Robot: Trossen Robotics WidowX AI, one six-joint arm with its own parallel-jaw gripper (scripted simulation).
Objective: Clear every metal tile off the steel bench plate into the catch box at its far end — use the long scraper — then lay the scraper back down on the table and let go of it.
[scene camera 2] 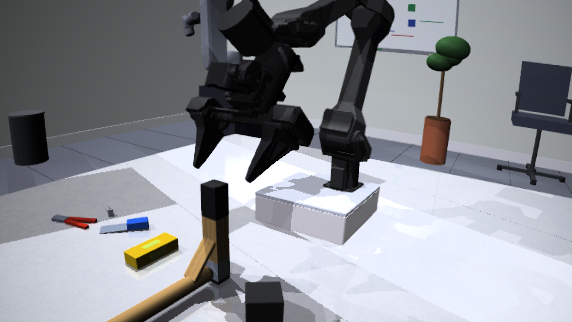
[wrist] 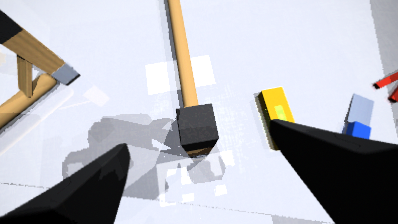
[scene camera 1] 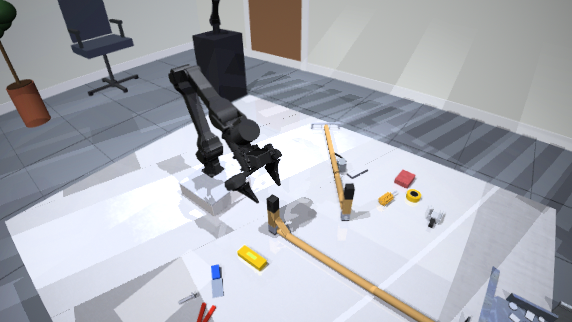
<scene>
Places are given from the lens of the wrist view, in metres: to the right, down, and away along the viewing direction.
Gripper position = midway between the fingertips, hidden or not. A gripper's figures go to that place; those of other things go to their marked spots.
my gripper [wrist: 200,137]: 0.00, 0.02, 0.11
blue-tipped block [wrist: 360,111]: 0.24, 0.00, 0.28
yellow level [wrist: 274,105]: 0.11, -0.01, 0.26
The marked spots on the blue-tipped block and the yellow level are 0.13 m apart.
</scene>
